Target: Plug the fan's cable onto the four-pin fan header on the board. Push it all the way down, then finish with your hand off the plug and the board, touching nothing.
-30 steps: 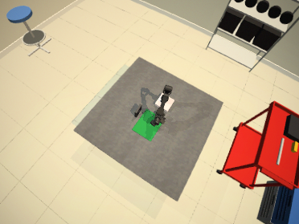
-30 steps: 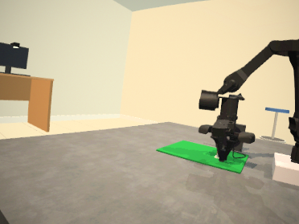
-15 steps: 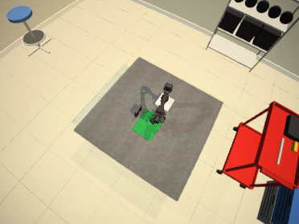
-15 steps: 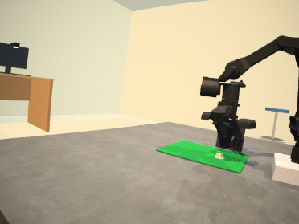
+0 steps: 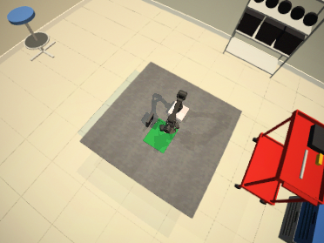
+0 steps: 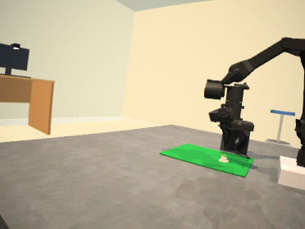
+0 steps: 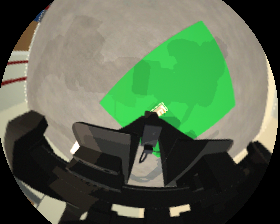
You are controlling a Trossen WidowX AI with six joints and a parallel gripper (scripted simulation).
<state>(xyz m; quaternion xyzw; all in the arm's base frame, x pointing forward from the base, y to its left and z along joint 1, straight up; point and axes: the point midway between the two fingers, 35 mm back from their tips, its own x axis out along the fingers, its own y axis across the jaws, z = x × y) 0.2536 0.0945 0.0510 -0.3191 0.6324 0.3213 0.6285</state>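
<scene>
Now: the green board 80 mm below my gripper tip, 70 mm ahead of it and 30 mm to the right of it. Round my gripper tip: black fan 210 mm to the right, 50 mm ahead; then dark fan plug 10 mm to the right, 10 mm above.
</scene>
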